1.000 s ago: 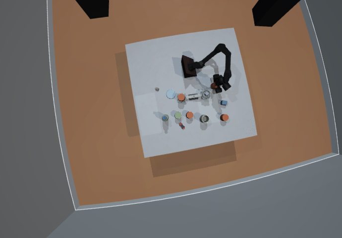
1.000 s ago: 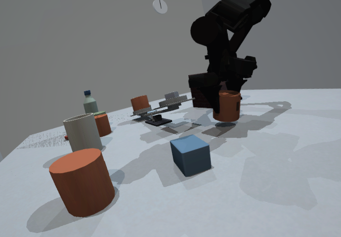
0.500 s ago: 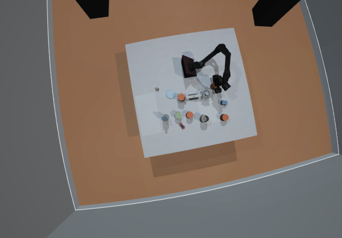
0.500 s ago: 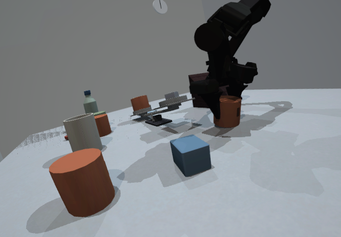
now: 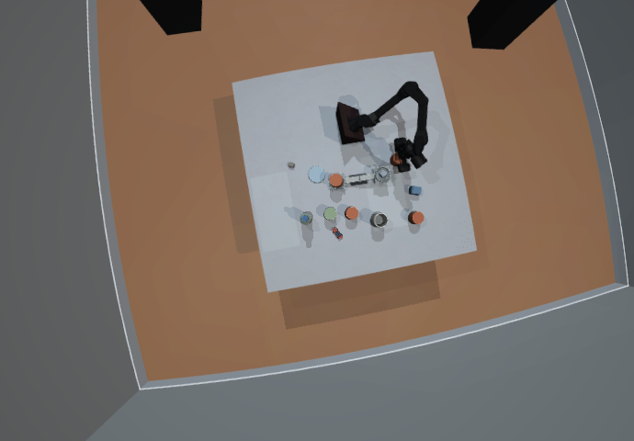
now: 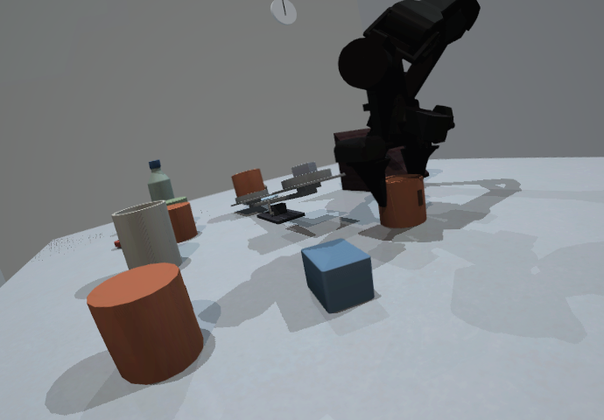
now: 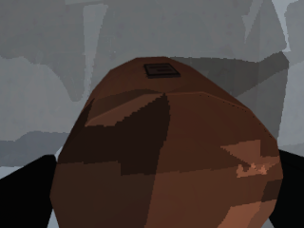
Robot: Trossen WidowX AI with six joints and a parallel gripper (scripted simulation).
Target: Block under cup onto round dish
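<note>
Right now my gripper tip is 2 cm to the right of the orange cup. From my gripper tip the other things lie so: red item 41 cm ahead, 37 cm to the right, 2 cm below; pale blue round dish 47 cm to the right, 6 cm ahead, 3 cm below; grey block 11 cm to the right, 10 cm ahead, 6 cm above.
</note>
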